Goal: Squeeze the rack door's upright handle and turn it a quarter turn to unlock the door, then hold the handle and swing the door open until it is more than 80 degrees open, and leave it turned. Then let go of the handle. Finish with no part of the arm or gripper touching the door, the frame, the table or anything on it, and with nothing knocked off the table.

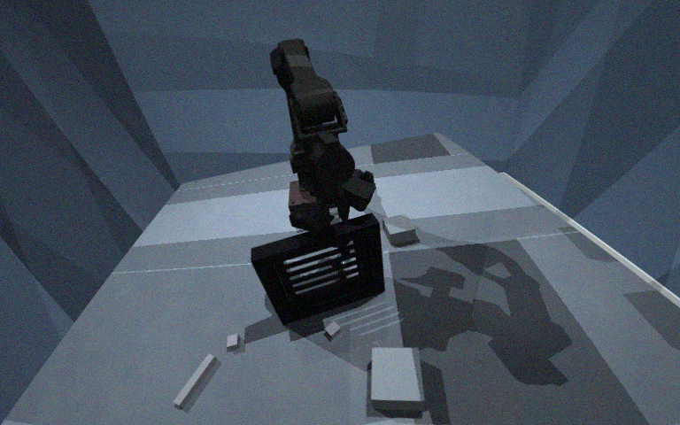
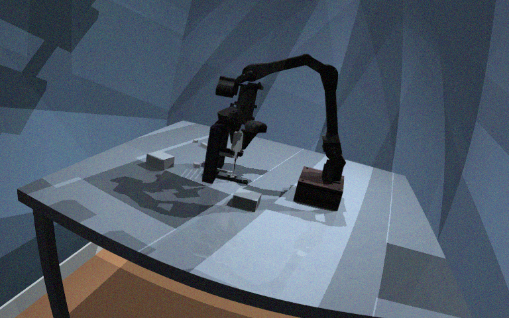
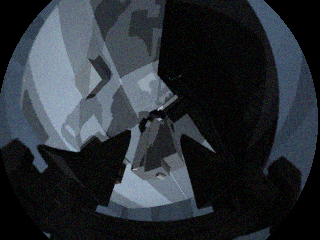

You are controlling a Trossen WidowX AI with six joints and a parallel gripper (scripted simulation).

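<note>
My gripper tip is 10 mm to the left of the thin upright handle and 20 mm above it. The rest, counted from my gripper tip: thin bar: 170 mm ahead, 320 mm to the right, 120 mm below.
</note>
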